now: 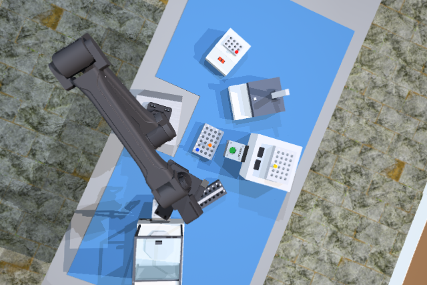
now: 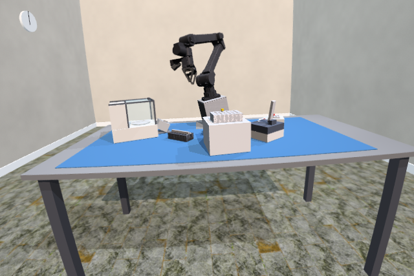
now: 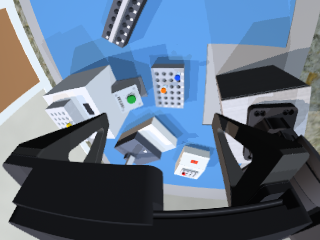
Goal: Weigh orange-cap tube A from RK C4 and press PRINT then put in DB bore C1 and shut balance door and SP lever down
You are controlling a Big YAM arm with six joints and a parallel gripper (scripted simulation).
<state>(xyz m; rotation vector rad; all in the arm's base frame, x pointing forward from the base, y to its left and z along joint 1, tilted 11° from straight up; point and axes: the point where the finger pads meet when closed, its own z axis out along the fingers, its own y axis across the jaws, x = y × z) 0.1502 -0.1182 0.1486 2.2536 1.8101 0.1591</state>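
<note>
The balance door lies 2 cm behind my hand, 28 cm to the right of it and 9 cm below it. The rest, counted from my hand: tube rack RK: 6 cm ahead, 12 cm to the left, 28 cm below; then white key: 5 cm behind, 17 cm to the right, 23 cm below; then black magnet block: 13 cm ahead, 9 cm to the right, 28 cm below.
</note>
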